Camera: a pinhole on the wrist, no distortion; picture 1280 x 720 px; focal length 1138.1 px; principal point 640.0 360.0 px. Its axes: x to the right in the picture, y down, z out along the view. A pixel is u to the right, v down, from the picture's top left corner.
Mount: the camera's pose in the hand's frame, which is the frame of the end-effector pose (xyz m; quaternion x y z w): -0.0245 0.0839 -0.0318 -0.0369 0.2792 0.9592 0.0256
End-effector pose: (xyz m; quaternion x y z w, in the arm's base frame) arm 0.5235 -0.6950 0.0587 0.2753 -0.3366 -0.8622 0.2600
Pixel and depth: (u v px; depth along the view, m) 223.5 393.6 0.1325
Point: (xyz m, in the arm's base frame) 0.4958 -0.7636 0.2162
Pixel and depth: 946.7 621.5 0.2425
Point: 0.5168 -0.6492 0.3353
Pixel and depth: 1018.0 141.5 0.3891
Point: 0.5803 -0.7099 0.5221
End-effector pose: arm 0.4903 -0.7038 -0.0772 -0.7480 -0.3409 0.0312 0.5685
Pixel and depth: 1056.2 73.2 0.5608
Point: 0.3898 -0.6144 -0.7296
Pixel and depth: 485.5 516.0 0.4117
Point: 0.4631 -0.4428 -0.4219
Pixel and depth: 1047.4 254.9 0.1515
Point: 0.4729 -0.7031 -0.2917
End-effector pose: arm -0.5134 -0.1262 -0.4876 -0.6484 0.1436 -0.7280 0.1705
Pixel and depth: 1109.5 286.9 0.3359
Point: -0.2515 -0.3034 -0.7451
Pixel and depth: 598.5 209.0 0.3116
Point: -0.2850 -0.3691 -0.6109
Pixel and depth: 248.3 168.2 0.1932
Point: -0.3853 -0.3312 -0.5357
